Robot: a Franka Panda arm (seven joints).
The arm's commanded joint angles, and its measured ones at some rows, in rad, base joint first. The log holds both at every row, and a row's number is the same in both.
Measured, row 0:
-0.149, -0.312, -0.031, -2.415, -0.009, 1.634, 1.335
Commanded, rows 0 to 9:
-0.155, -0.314, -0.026, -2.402, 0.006, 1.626, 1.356
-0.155, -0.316, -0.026, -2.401, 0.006, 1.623, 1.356
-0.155, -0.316, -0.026, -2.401, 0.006, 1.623, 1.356
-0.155, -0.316, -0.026, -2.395, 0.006, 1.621, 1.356
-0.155, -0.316, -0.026, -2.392, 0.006, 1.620, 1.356
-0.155, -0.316, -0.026, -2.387, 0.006, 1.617, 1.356
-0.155, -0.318, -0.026, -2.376, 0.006, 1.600, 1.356
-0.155, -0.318, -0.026, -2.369, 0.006, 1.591, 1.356
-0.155, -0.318, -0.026, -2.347, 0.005, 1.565, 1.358
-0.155, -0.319, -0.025, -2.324, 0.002, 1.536, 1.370
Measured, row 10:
-0.149, -0.314, -0.031, -2.390, -0.009, 1.624, 1.335
